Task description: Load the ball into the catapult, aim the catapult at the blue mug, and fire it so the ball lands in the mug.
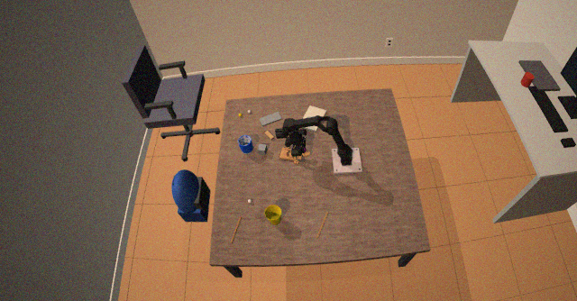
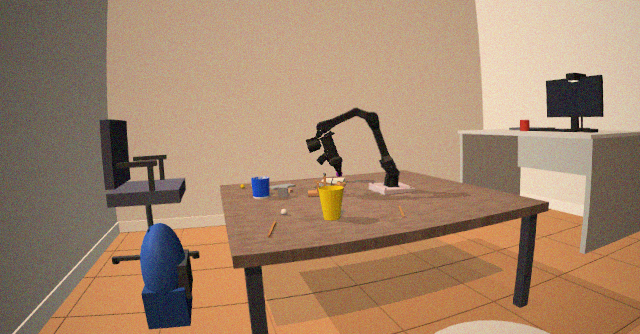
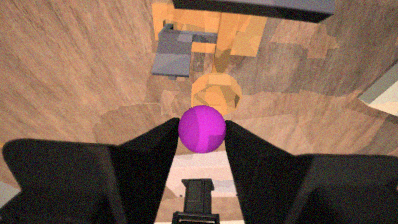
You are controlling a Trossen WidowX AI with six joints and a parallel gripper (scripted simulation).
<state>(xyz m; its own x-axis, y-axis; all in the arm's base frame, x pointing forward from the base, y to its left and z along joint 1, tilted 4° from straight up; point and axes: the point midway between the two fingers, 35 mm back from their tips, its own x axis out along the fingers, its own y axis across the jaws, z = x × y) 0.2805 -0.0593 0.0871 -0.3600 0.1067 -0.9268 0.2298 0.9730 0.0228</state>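
The purple ball is 10 mm above my gripper tip. Also, from my gripper tip: wooden catapult 50 mm ahead, 10 mm to the right, 50 mm below; grey block 280 mm ahead, 80 mm to the right, 70 mm below; wood block 230 mm ahead, 210 mm to the right, 90 mm below.
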